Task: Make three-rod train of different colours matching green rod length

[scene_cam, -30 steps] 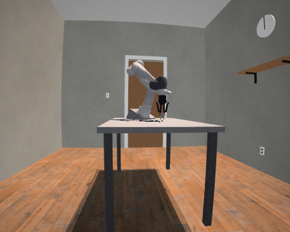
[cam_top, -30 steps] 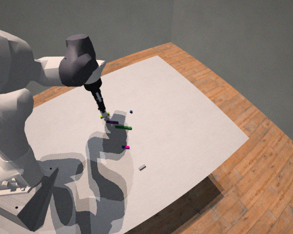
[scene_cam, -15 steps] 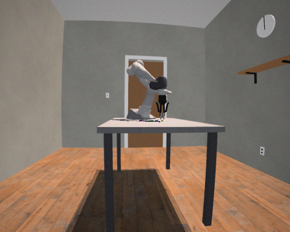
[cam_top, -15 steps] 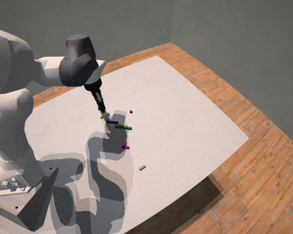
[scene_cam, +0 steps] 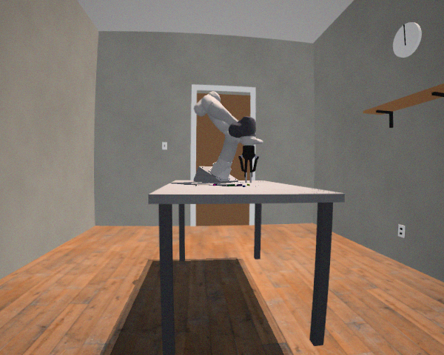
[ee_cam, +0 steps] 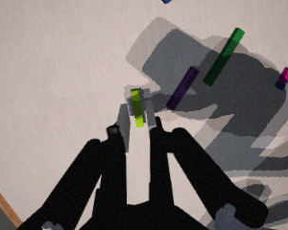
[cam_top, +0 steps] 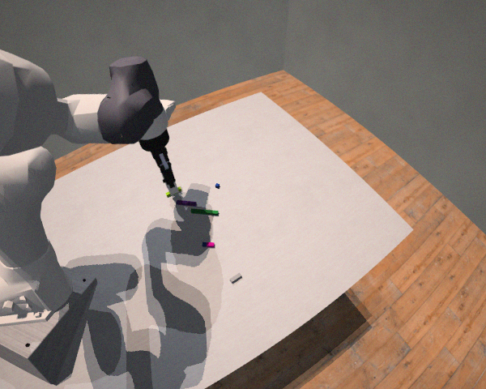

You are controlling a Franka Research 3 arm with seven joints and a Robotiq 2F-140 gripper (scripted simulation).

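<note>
Now: hand 50 mm above the lime rod. Round my hand: magenta rod (30 mm ahead, 210 mm to the right, 50 mm below); then green rod (60 mm ahead, 110 mm to the right, 50 mm below); then purple rod (20 mm ahead, 60 mm to the right, 50 mm below).
</note>
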